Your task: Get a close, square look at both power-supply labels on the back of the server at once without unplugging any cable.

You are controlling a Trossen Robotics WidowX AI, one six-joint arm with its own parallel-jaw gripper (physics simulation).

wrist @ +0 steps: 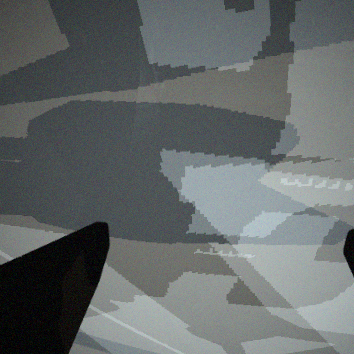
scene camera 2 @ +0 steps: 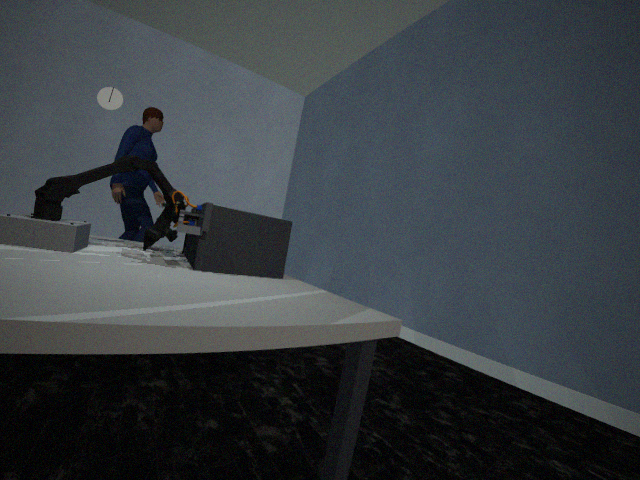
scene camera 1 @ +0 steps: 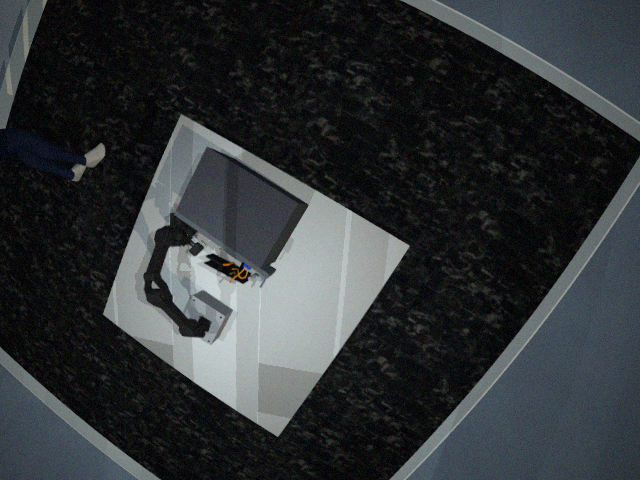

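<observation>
The server is a dark box on the table, its back turned toward the arm. Orange cables loop at its back, with blue plugs beside them. A black slotted piece lies along the back, next to the cables. My gripper is open, points downward and holds nothing. It is low over the table, close to one end of the server's back. Neither power-supply label can be made out; the wrist view shows shadowed tabletop between the fingers.
My arm stands on a grey base block on the white table. Metal brackets stick out from the server's back, near the arm's wrist. A person in blue stands beyond the table.
</observation>
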